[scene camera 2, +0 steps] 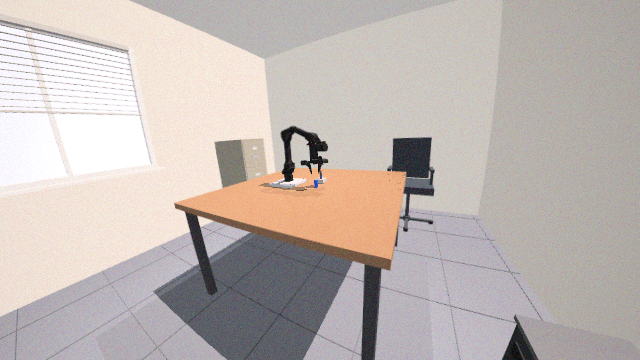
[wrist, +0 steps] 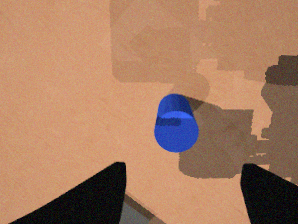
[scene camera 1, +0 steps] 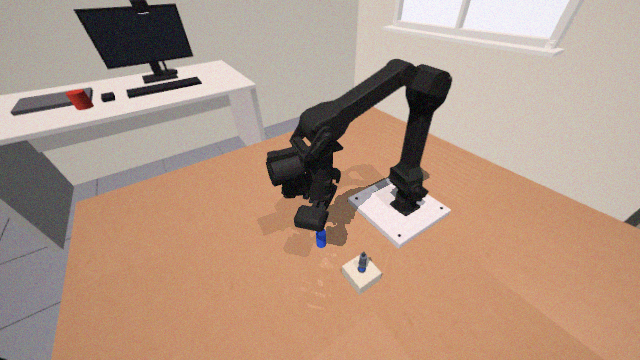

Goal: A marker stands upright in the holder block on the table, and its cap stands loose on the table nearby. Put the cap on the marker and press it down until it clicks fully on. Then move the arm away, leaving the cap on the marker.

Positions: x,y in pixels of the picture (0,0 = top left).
Scene:
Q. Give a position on a blue cap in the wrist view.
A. At 176,130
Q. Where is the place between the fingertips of my gripper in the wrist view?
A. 183,173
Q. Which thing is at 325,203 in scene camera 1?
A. My gripper.

